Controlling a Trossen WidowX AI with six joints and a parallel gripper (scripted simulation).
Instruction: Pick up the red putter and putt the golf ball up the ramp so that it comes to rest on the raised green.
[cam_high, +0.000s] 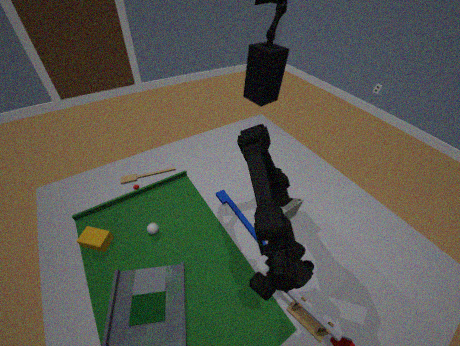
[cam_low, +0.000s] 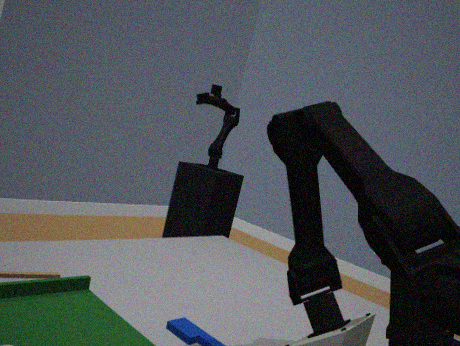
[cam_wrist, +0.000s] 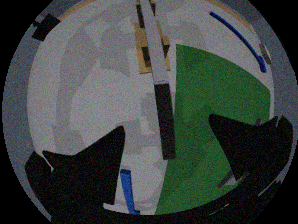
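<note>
The wooden rack lies 13 cm to the left of my gripper tip, 3 cm below it and 1 cm behind it. The rest, counted from my gripper tip: white golf ball: 42 cm to the right, 20 cm ahead, 4 cm below; green mat: 27 cm to the right, 23 cm ahead, 7 cm below; yellow block: 50 cm to the right, 38 cm ahead, 4 cm below.
</note>
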